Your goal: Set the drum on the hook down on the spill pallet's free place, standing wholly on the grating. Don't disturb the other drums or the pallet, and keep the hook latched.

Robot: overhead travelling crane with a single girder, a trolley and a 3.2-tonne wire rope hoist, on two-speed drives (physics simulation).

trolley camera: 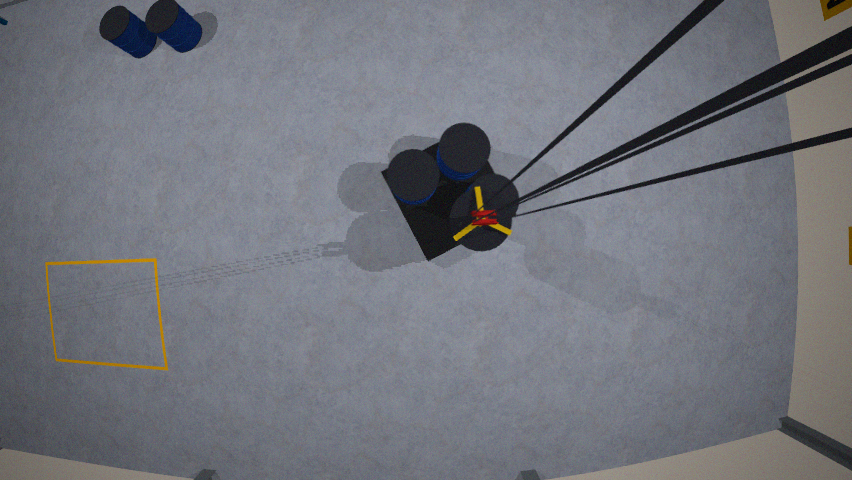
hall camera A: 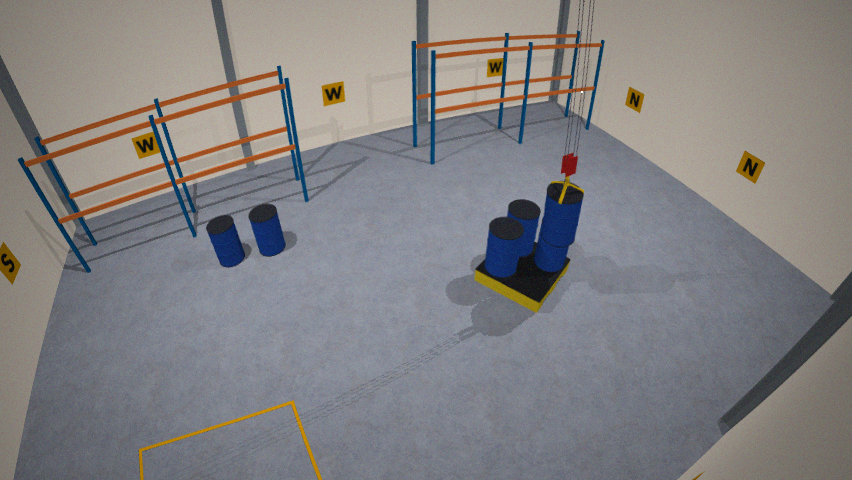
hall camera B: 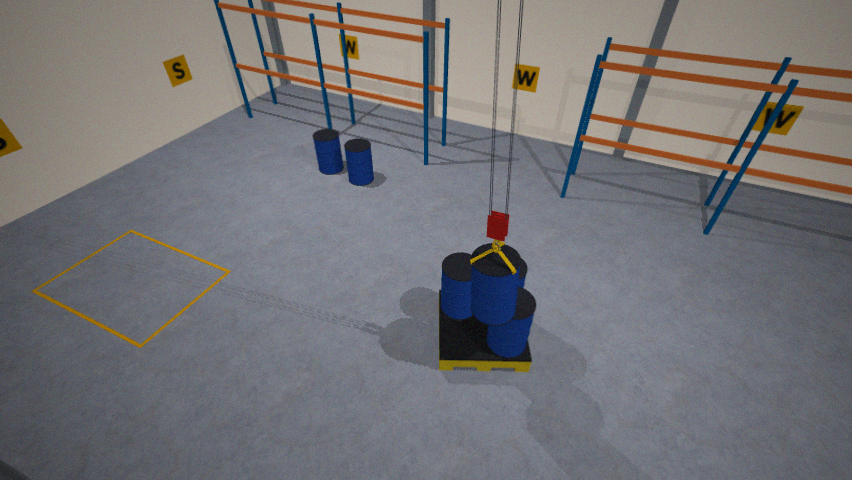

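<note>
My gripper [hall camera A: 565, 186] [hall camera B: 496, 248] [trolley camera: 483, 218], a yellow three-armed grab under the red hook block, is shut on the blue drum [hall camera A: 560, 220] [hall camera B: 493, 298] [trolley camera: 488, 239], which hangs upright. Three blue drums stand on the spill pallet [hall camera A: 506, 290] [hall camera B: 484, 364] [trolley camera: 426, 241]: one drum [hall camera A: 502, 253] [hall camera B: 456, 292] [trolley camera: 412, 174], a second drum [hall camera A: 528, 233] [trolley camera: 463, 146] and a third drum [hall camera A: 551, 259] [hall camera B: 508, 336]. In the trolley view the hung drum covers most of the third drum's lid. Bare black grating shows at the pallet's near corner in hall camera A. The hook's latch is too small to judge.
Two blue drums [hall camera A: 226, 244] [hall camera A: 267, 232] [hall camera B: 328, 153] [hall camera B: 360, 163] stand on the floor near a blue and orange rack [hall camera A: 172, 172] [hall camera B: 426, 98]. Another rack [hall camera A: 432, 113] [hall camera B: 739, 160] stands along the same wall. A yellow outline [hall camera A: 217, 425] [hall camera B: 180, 251] [trolley camera: 101, 261] marks the floor.
</note>
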